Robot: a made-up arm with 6 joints.
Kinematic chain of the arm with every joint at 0, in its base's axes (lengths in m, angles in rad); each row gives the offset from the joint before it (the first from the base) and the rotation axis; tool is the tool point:
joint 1: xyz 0 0 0.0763 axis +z
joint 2: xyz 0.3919 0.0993 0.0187 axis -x
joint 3: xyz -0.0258 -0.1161 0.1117 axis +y
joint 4: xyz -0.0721 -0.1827 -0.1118 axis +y
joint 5: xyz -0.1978 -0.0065 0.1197 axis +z
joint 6: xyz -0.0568 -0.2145 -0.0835 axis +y
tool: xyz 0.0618 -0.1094 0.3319
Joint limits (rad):
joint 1: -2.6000..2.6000
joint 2: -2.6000..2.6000
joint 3: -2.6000..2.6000
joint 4: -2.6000..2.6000
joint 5: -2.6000..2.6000
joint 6: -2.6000..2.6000
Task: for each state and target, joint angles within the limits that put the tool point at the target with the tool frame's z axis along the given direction. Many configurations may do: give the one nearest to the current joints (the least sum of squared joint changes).
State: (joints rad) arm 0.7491 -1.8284 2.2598 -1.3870 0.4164 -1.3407
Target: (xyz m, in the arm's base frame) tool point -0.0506 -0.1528 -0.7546 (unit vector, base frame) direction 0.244 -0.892 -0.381
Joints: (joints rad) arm 1.1887 -2.2031 1.9358 -1.6804 -0.0261 -1.0838
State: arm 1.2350 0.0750 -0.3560 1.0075 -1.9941 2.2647
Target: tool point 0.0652 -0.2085 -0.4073 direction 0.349 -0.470 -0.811
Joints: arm 0.3553 -0.2960 -0.9926 0.6695 -1.6211 2.2549
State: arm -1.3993 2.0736 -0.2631 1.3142 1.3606 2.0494
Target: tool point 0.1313 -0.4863 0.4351 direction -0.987 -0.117 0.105
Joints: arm -1.4341 2.4180 -0.7199 0.7885 1.5236 2.3988
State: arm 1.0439 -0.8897 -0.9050 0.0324 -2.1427 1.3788
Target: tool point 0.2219 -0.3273 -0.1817 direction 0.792 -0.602 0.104
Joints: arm 1.2089 -0.5915 -0.4804 0.1476 -1.6594 0.8279
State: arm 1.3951 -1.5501 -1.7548 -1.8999 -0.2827 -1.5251
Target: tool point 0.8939 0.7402 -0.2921 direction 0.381 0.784 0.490
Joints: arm 0.4362 -1.5465 -1.6601 -1.5123 -0.6517 -0.9786
